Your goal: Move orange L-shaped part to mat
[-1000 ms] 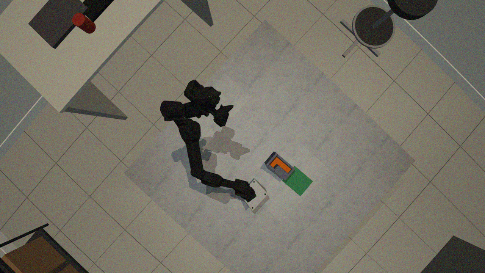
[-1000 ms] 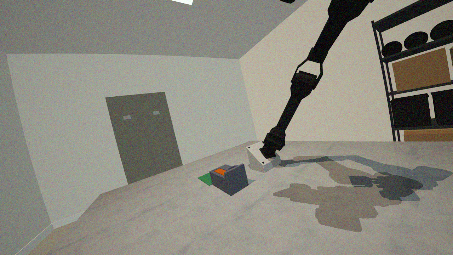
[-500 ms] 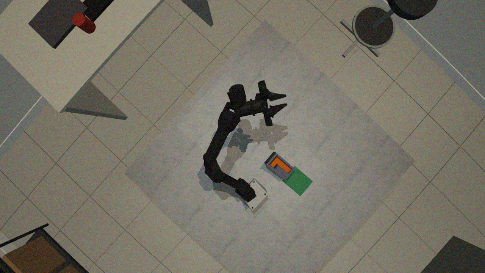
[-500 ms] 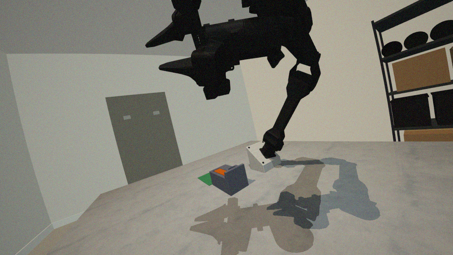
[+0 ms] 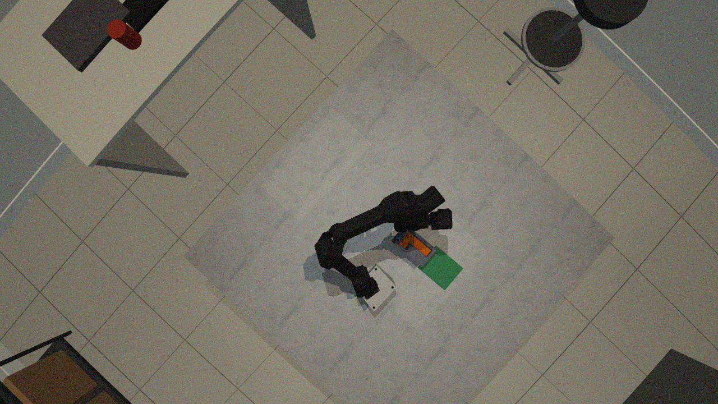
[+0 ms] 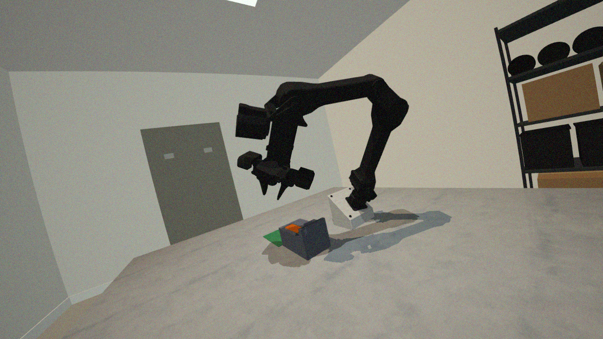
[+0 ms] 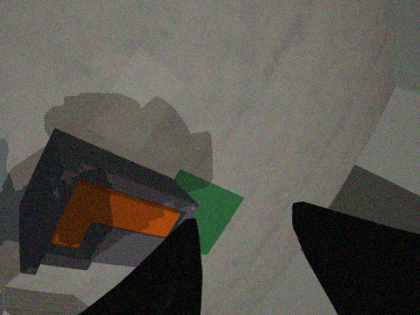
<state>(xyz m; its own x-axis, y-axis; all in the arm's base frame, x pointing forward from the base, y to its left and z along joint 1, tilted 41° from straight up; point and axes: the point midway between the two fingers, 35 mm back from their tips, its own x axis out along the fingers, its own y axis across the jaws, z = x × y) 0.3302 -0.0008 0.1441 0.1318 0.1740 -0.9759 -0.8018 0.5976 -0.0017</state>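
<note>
Right now the orange L-shaped part is 80 mm behind my gripper tip, 50 mm to the right of it and 150 mm below it. Also, from my gripper tip: green mat (50 mm behind, 210 mm to the right, 210 mm below).
</note>
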